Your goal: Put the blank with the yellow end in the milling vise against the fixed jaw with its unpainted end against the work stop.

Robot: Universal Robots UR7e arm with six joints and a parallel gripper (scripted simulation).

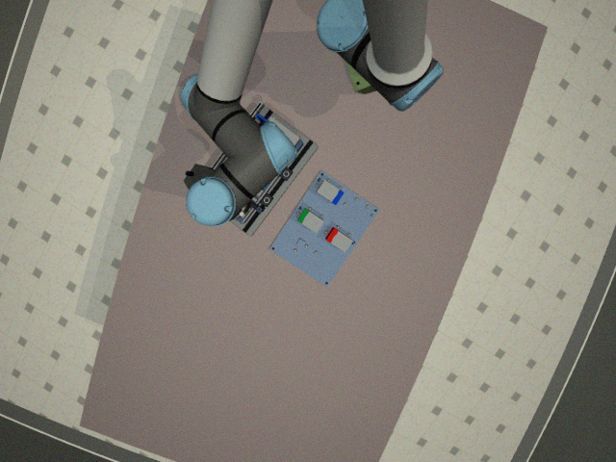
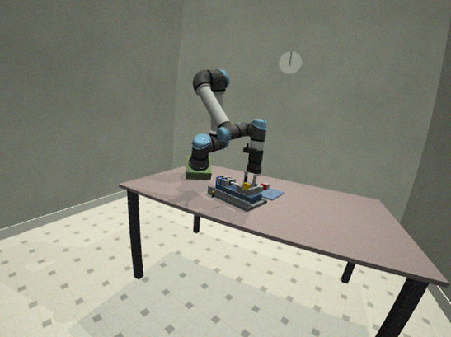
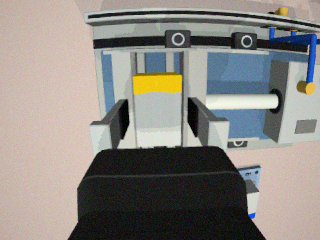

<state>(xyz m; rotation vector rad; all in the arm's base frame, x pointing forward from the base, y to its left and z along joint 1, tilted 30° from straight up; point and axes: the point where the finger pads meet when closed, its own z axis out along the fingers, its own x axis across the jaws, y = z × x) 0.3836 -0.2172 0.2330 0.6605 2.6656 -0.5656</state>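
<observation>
Now: hand 3 cm above the yellow-ended blank. The rest, counted from my hand: white rod 7 cm behind, 5 cm to the left, 5 cm below; then hosed block 14 cm behind, 9 cm to the left, 5 cm below; then milling vise 6 cm behind, 4 cm to the left, 9 cm below.
</observation>
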